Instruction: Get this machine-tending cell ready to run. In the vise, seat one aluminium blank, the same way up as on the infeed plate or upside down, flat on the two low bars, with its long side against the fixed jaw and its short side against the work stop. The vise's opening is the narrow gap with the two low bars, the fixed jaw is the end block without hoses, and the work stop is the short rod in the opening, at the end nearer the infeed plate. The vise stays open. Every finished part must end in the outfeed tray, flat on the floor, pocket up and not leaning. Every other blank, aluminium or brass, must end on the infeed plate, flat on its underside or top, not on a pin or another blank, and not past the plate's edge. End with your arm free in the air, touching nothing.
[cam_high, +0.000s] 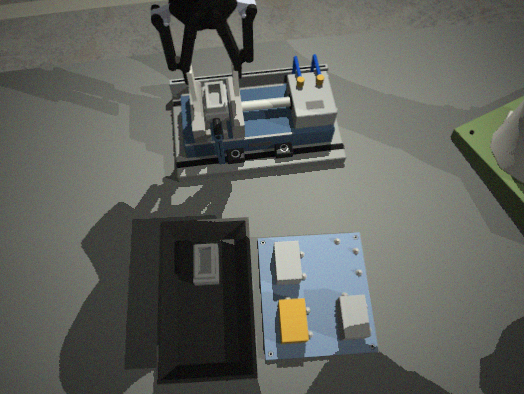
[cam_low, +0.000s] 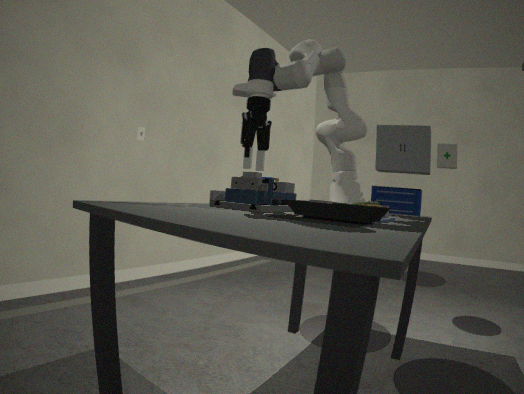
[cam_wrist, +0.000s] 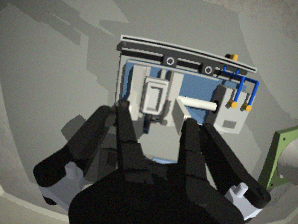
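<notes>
Right now my hand is 8 cm above the moving jaw and 3 cm past it. The rest, counted from my hand: work stop (6 cm below, 5 cm to the left); then fixed jaw (8 cm below, 3 cm ahead); then vise (11 cm below, 7 cm behind).
</notes>
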